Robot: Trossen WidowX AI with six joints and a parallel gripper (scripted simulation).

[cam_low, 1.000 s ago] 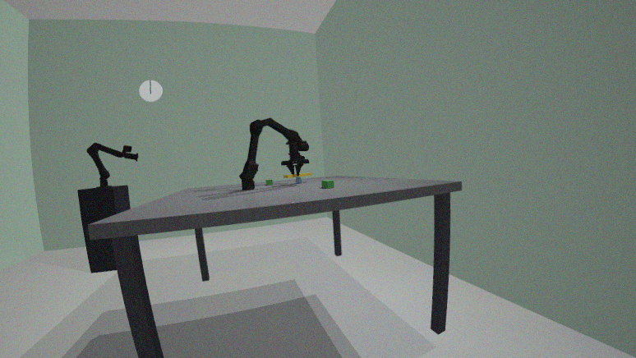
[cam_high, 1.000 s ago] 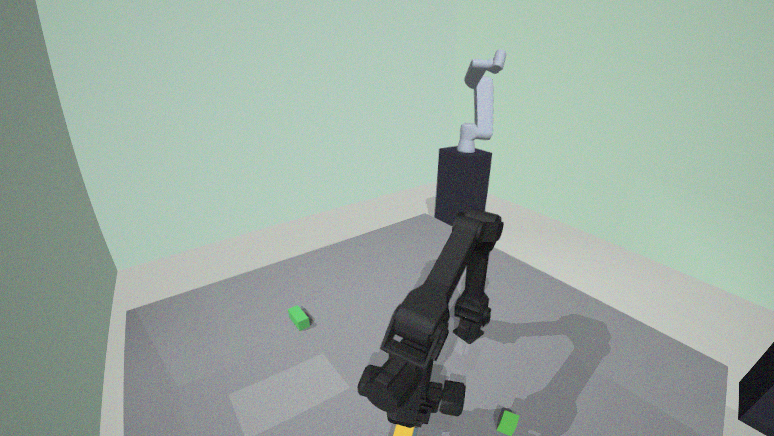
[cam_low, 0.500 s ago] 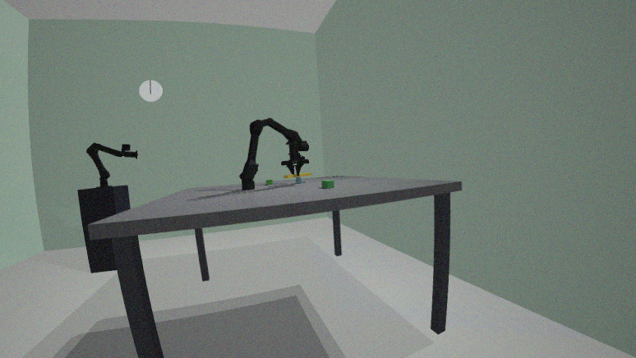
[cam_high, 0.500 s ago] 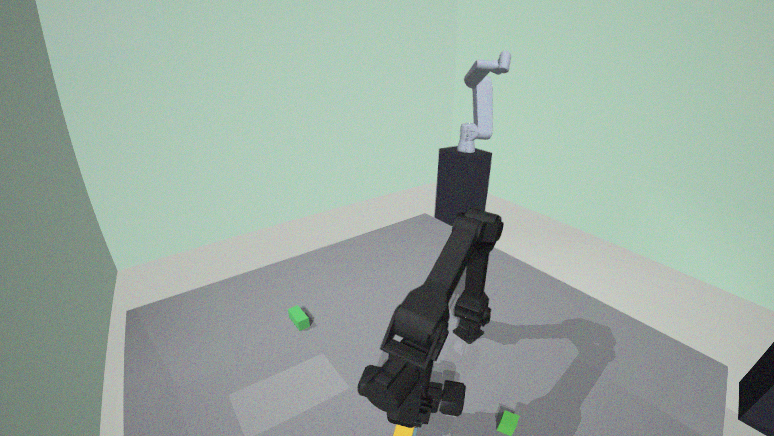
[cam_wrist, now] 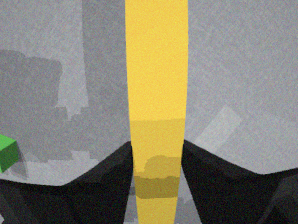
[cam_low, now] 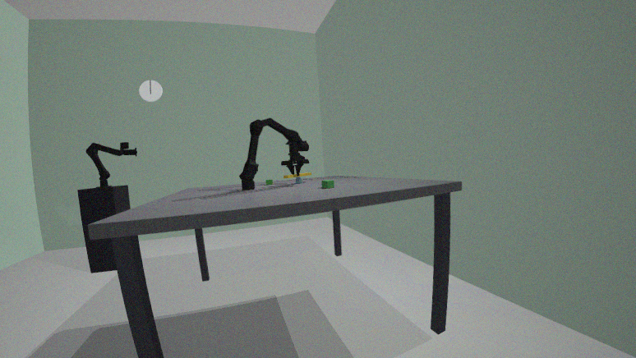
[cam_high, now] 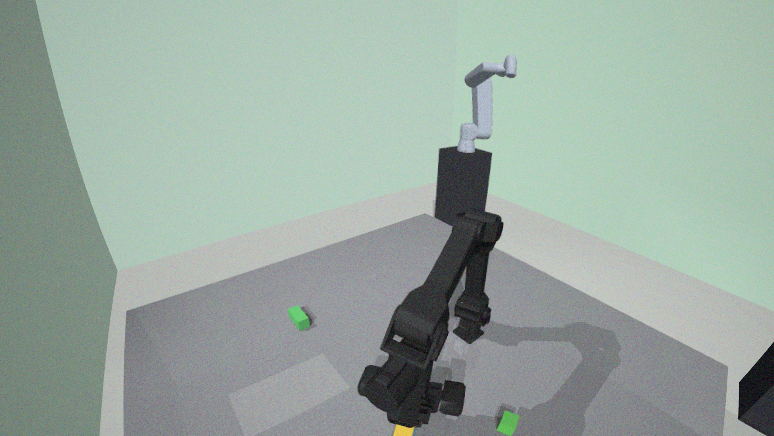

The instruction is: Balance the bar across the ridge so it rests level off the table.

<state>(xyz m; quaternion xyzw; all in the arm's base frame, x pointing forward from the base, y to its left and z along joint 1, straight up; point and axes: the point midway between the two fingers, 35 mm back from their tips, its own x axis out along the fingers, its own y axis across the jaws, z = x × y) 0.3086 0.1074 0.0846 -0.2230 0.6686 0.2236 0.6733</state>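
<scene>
Right now my gripper tip is 20 mm short of the yellow bar and 20 mm to the right of it.
</scene>
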